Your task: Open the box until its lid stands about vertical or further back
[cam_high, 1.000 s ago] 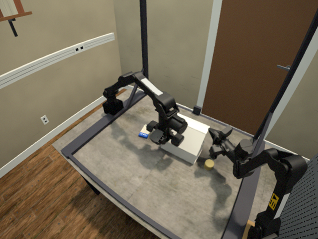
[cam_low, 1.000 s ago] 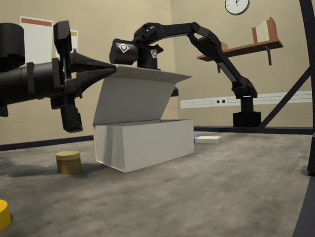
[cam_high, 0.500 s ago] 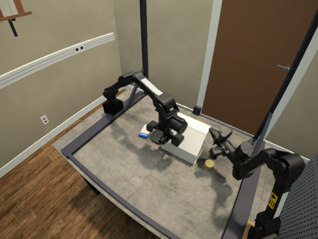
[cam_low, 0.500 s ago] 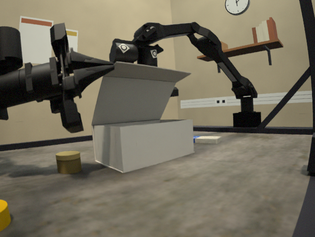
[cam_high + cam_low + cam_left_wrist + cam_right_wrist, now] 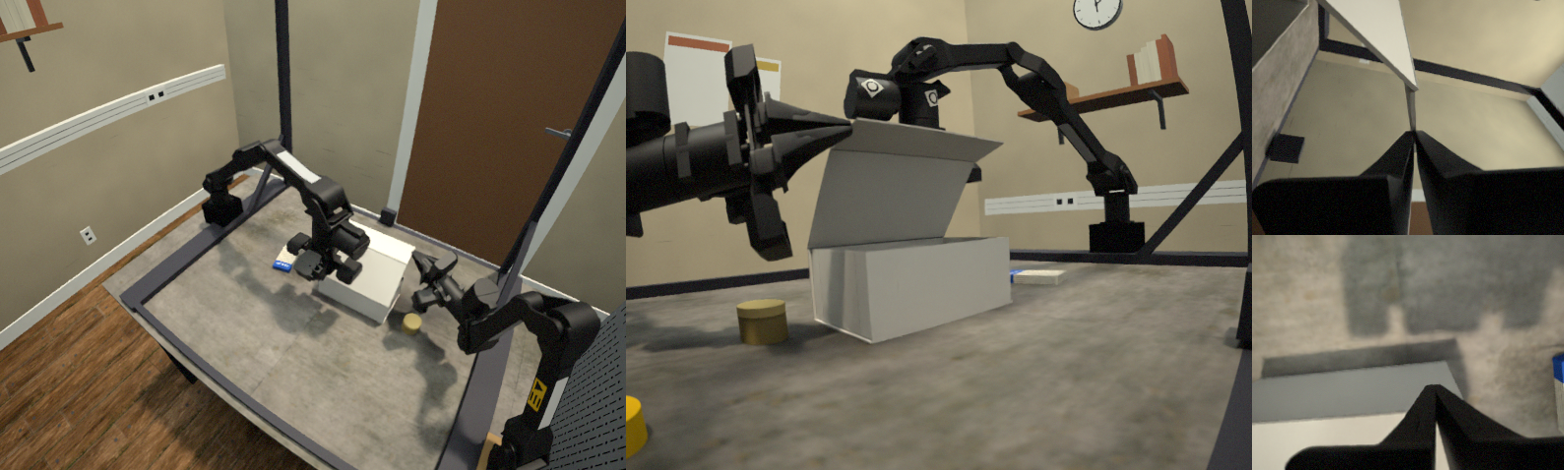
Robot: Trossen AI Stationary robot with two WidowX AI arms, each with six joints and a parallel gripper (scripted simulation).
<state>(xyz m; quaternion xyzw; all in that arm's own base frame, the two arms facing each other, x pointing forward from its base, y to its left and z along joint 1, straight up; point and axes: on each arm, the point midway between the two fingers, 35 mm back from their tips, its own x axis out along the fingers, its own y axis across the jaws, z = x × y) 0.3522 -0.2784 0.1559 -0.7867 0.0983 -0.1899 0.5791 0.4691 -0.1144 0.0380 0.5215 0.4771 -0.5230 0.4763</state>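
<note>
Now: the box 10 cm behind my right hand, 6 cm to the left of it and 1 cm below it. Also, from my right hand: flap 12 cm behind, 6 cm above, 5 cm to the left.
My left gripper is now 130 mm to the left of the flap and 30 mm short of it. From my left hand the other things lie so: box: 120 mm to the right, 70 mm below, 60 mm ahead.
</note>
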